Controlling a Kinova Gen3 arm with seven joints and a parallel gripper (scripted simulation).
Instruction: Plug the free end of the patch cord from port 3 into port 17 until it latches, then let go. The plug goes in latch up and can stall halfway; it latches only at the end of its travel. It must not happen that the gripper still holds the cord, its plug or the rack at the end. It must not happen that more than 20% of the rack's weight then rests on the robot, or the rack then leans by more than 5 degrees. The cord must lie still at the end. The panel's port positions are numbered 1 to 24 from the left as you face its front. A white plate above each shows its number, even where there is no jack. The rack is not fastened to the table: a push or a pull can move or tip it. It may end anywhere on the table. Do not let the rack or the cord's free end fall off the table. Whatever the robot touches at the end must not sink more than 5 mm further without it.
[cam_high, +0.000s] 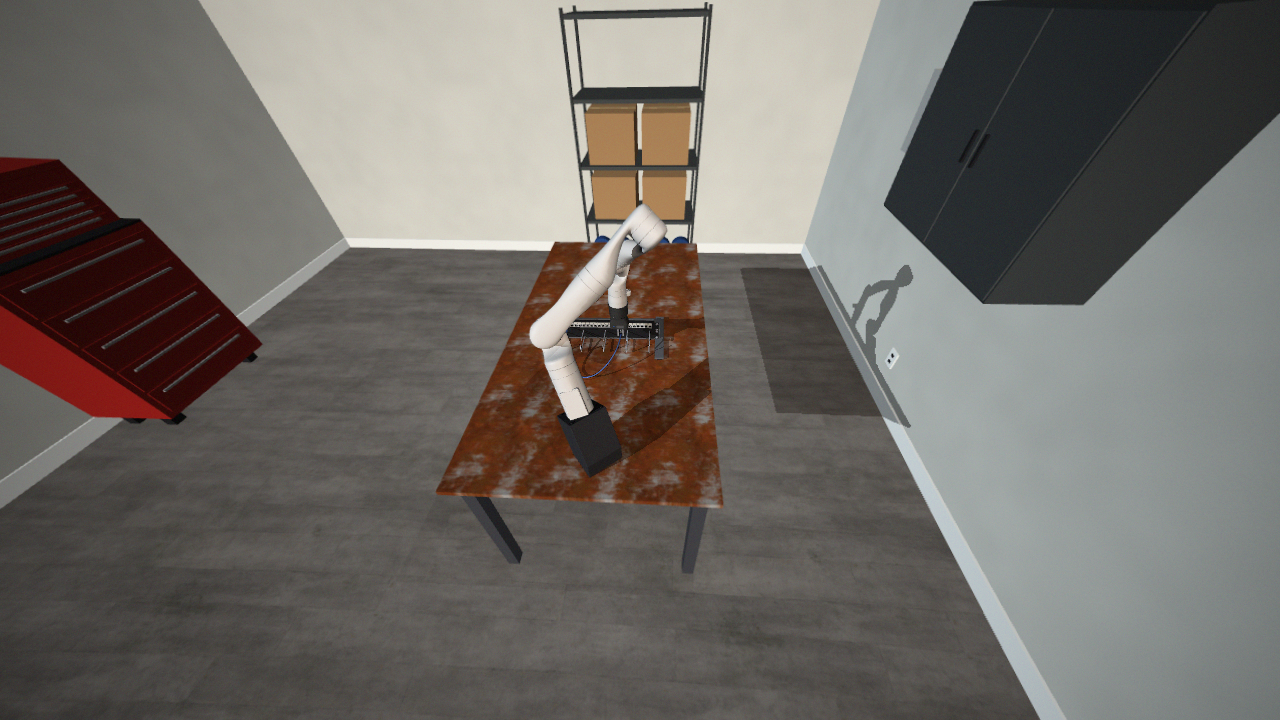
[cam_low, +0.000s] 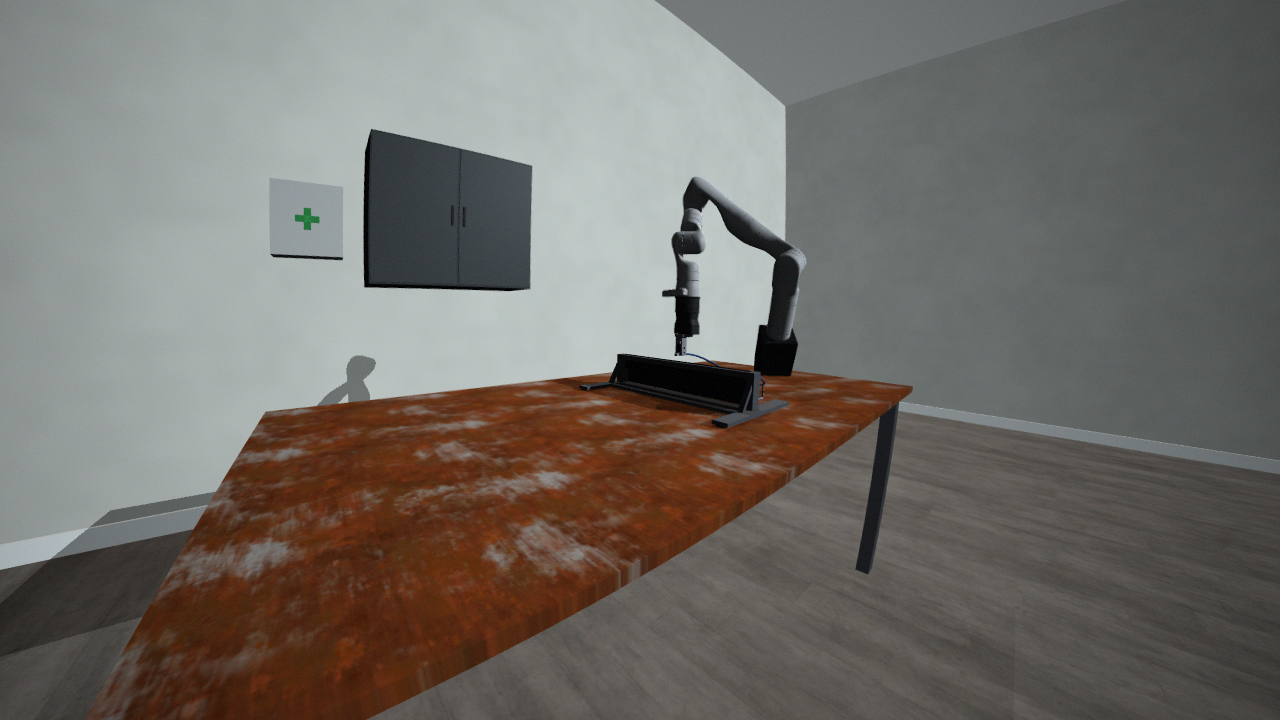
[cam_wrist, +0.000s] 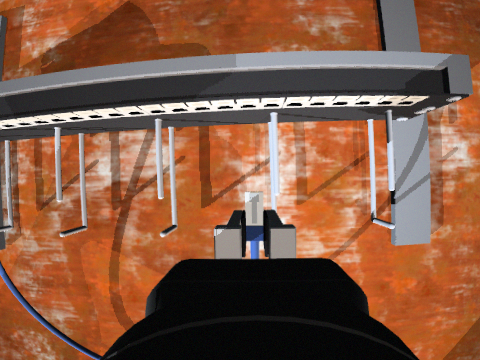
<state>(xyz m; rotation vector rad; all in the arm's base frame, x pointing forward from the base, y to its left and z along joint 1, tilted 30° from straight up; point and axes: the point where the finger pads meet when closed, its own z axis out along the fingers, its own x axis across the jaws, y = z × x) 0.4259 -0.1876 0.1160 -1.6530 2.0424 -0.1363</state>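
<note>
Right now my hand is 1 cm short of the plug and 1 cm above it.
</note>
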